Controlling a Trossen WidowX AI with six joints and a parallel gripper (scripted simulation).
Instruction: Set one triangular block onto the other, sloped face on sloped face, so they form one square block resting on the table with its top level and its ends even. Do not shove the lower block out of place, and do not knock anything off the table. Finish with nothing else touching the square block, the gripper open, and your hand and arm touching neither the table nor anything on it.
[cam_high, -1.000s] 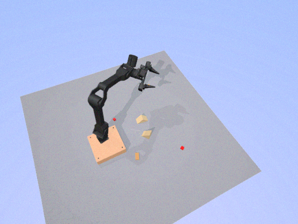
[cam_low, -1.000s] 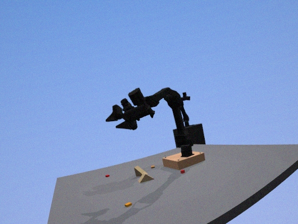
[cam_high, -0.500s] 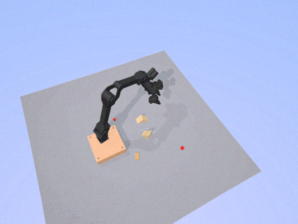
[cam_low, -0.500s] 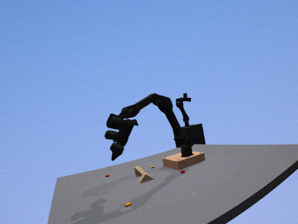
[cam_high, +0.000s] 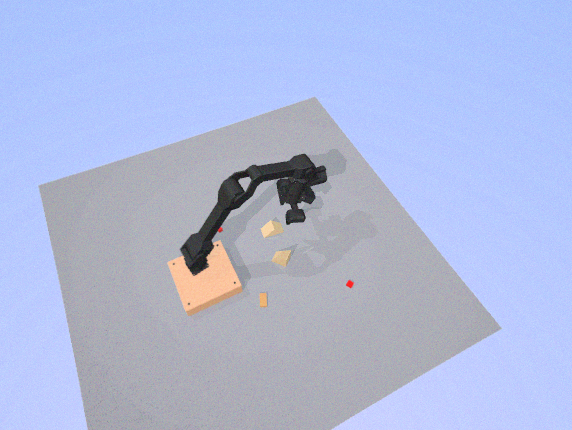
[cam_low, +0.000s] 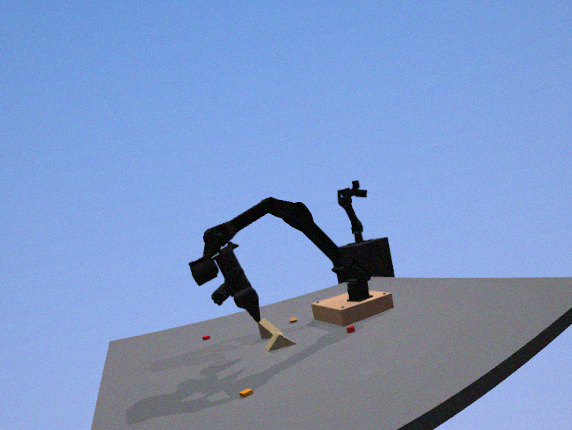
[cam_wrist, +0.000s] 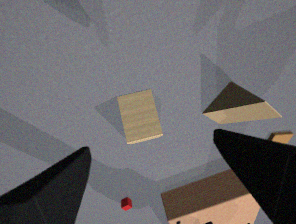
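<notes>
Right now the triangular block is 8 cm below my gripper tip, 4 cm behind it and 2 cm to the left of it. Also, from my gripper tip: tan piece 24 cm behind, 19 cm to the right, 10 cm below; then orange piece 25 cm to the left, 19 cm ahead, 9 cm below.
</notes>
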